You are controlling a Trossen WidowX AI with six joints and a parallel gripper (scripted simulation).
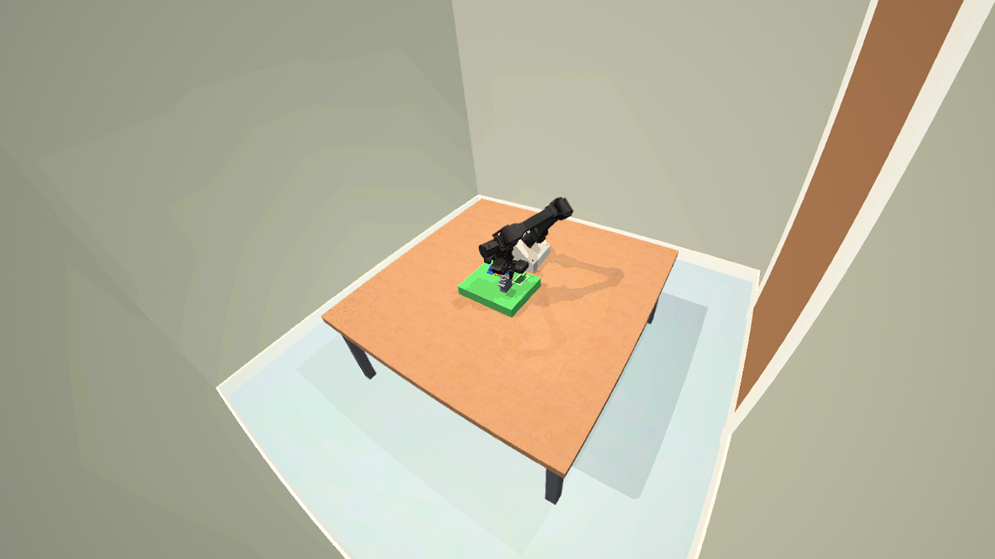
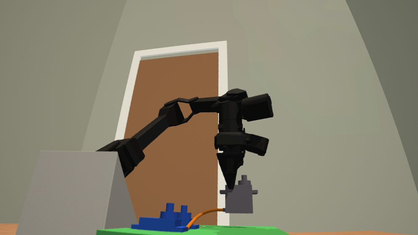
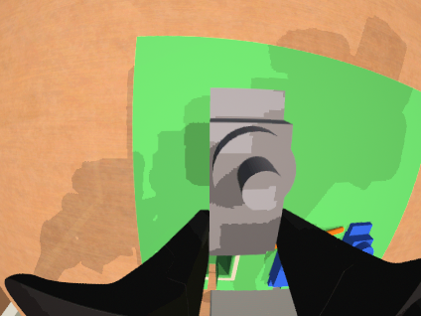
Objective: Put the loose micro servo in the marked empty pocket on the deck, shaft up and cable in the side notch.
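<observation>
Now: the green deck 100 mm below my gripper tip, 70 mm to the right of it and 10 mm ahead of it.
</observation>
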